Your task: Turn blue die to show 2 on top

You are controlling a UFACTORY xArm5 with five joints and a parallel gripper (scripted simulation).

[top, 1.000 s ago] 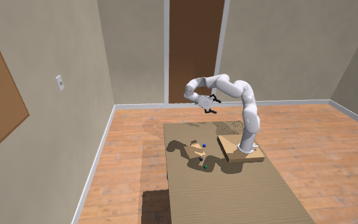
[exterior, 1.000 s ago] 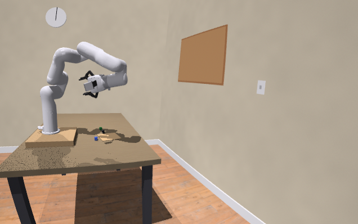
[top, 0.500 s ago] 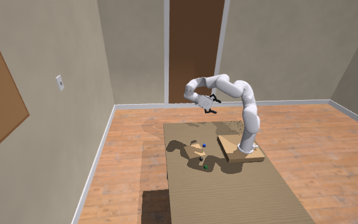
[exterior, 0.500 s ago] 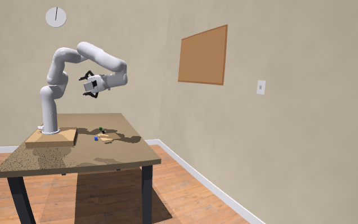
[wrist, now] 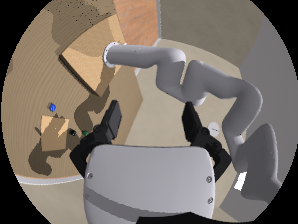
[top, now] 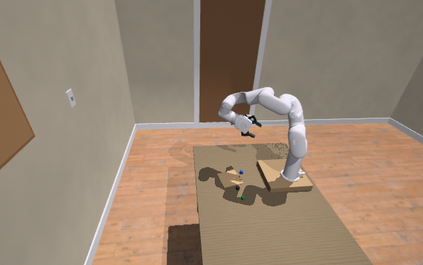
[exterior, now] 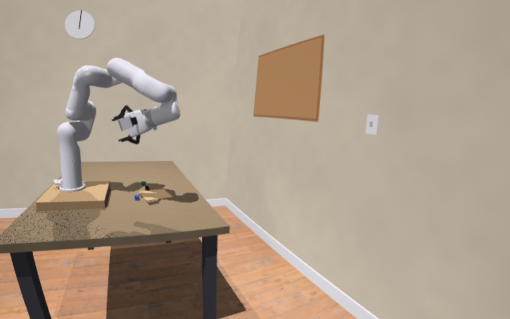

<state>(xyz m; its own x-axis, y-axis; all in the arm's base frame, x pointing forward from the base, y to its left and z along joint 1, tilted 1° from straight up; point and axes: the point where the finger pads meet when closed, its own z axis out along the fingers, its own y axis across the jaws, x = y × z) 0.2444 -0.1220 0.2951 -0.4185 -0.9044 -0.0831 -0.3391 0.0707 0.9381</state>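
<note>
The blue die lies 320 mm below my hand, 80 mm ahead of it and 40 mm to the left of it. Also, from my hand: green die 320 mm below, 280 mm to the left, 120 mm ahead; then black die 320 mm below, 200 mm to the left, 130 mm ahead; then tan mat 330 mm below, 170 mm ahead, 100 mm to the left.
</note>
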